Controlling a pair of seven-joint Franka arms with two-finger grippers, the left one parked.
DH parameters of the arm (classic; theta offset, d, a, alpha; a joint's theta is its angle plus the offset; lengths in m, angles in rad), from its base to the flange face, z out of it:
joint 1: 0 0.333 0 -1.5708
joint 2: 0 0 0 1.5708
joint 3: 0 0.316 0.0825 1.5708
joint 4: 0 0 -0.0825 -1.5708
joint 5: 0 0.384 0 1.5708
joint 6: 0 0 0.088 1.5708
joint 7: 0 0.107 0 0
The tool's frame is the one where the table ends.
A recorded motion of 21 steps. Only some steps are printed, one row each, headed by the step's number.
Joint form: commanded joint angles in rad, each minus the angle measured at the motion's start. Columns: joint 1, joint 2, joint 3, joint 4, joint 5, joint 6, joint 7.
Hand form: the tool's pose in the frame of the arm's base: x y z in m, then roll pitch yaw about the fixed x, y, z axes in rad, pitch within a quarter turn. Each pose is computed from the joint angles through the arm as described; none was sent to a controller.
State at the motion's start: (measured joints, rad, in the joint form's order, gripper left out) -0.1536 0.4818 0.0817 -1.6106 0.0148 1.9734 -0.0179
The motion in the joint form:
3: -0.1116 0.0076 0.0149 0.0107 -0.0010 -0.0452 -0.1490
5: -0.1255 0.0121 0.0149 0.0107 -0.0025 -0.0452 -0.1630
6: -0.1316 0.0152 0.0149 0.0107 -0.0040 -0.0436 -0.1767
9: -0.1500 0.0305 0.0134 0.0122 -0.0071 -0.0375 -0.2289
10: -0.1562 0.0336 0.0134 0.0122 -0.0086 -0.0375 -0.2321
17: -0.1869 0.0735 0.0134 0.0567 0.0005 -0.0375 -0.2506
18: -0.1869 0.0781 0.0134 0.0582 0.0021 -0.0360 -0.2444
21: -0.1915 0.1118 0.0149 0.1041 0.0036 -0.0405 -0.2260
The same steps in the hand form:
3: 0.6549 -0.1183 0.3361 -3.0577 0.1474 -0.0090
5: 0.6532 -0.1274 0.3331 -3.0557 0.1507 -0.0081
6: 0.6525 -0.1316 0.3311 -3.0544 0.1512 0.0002
9: 0.6507 -0.1449 0.3220 -3.0468 0.1544 0.0341
10: 0.6498 -0.1490 0.3199 -3.0465 0.1573 0.0319
17: 0.6548 -0.1718 0.3128 -3.0340 0.1482 0.0145
18: 0.6553 -0.1718 0.3105 -3.0328 0.1500 0.0076
21: 0.6640 -0.1774 0.3076 -3.0328 0.1432 -0.0167

